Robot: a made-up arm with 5 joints.
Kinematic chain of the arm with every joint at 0, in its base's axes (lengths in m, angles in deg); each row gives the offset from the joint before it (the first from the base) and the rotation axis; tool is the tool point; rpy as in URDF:
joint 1: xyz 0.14 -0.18 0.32 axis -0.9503 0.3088 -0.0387
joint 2: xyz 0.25 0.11 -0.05 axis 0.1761 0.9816 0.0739
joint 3: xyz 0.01 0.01 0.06 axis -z
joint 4: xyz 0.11 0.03 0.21 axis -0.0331 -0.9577 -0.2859
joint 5: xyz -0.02 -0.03 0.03 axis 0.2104 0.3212 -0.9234
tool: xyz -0.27 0 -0.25 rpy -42.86 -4.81 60.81
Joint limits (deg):
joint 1: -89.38..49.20
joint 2: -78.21..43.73
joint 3: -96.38..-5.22
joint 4: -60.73..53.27
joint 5: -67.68..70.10
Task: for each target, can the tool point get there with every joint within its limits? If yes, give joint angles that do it. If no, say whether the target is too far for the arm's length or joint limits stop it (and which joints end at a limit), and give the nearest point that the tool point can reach.
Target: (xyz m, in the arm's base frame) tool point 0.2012 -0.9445 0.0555
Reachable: no: joint limits stop it (at a limit: joint 1, joint 3, joint 4) | nearest point 0.2458 -0.6289 0.3218 | short by 0.415 m
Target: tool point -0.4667 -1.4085 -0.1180
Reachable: no: too far | nearest point 0.0925 -0.5625 0.3160 | short by 1.103 m
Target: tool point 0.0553 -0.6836 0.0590
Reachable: no: joint limits stop it (at a limit: joint 1, joint 3, joint 4) | nearest point 0.1064 -0.5572 0.2946 | short by 0.272 m
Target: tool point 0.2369 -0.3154 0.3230
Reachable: yes | joints -73.80 -1.15 -24.79 -25.16 -15.39
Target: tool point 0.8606 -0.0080 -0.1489
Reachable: no: joint limits stop it (at a limit: joint 4, joint 5) | nearest point 0.6659 -0.0563 -0.0199 | short by 0.239 m
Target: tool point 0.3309 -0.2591 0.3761
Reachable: yes | joints 20.25 -58.96 -24.74 -21.44 -50.02
